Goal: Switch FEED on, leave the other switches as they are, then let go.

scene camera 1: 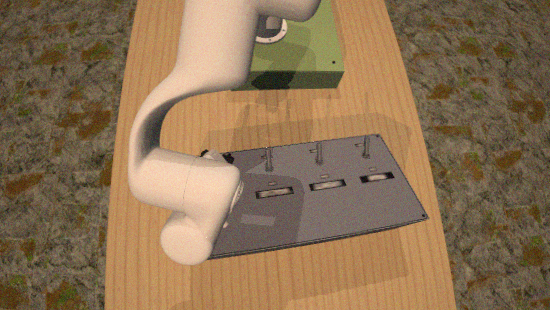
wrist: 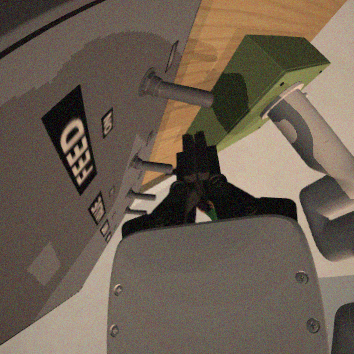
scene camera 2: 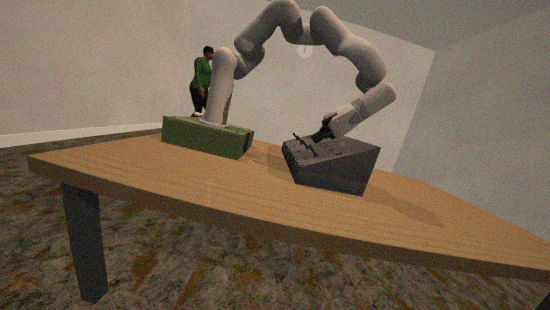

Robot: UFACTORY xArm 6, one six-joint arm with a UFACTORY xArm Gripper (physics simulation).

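Seen in the pictures: gripper, fingertip midpoint: (scene camera 1: pixel 226 159) (wrist: pixel 196 144) (scene camera 2: pixel 312 140); arm's base at its link origin: (scene camera 1: pixel 264 27) (wrist: pixel 279 98) (scene camera 2: pixel 214 124).
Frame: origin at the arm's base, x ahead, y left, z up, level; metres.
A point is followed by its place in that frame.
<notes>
The grey switch box (scene camera 1: pixel 350 210) @[x 0.556, y 0.045, z 0.060 m] (scene camera 2: pixel 332 172) @[x 0.435, y -0.282, z -0.034 m] (wrist: pixel 30 215) @[x 0.495, y -0.217, z 0.043 m] has several upright levers. In the wrist view, the FEED lever (wrist: pixel 182 94) @[x 0.383, y -0.210, z 0.017 m] stands between a small plate by the box's edge and the ON label (wrist: pixel 107 122) @[x 0.438, y -0.213, z 0.015 m], beside the FEED label (wrist: pixel 75 145) @[x 0.460, y -0.225, z 0.027 m]. It points much the same way as the other levers (wrist: pixel 155 165) @[x 0.391, y -0.093, z 0.016 m] (scene camera 1: pixel 319 152) @[x 0.405, y 0.031, z 0.019 m], which lean toward the green base's side. My gripper (wrist: pixel 196 144) @[x 0.381, y -0.180, z 0.045 m] (scene camera 2: pixel 316 138) @[x 0.381, y -0.180, z 0.045 m] is shut and empty. Its tips are near the FEED lever's free end, with a gap showing in the wrist view. The arm hides the FEED lever in scene camera 1.
The green base block (scene camera 1: pixel 320 55) @[x 0.123, y 0.130, z -0.006 m] (scene camera 2: pixel 200 137) @[x -0.027, y -0.101, z -0.045 m] (wrist: pixel 265 60) @[x 0.130, y -0.121, z -0.039 m] stands behind the box on the wooden table (scene camera 1: pixel 150 280) @[x 0.594, y -0.432, z -0.099 m] (scene camera 2: pixel 175 190) @[x 0.013, y -0.416, z -0.099 m]. My forearm and wrist hang over the box's left end in scene camera 1. A person in green (scene camera 2: pixel 202 75) stands beyond the table.
</notes>
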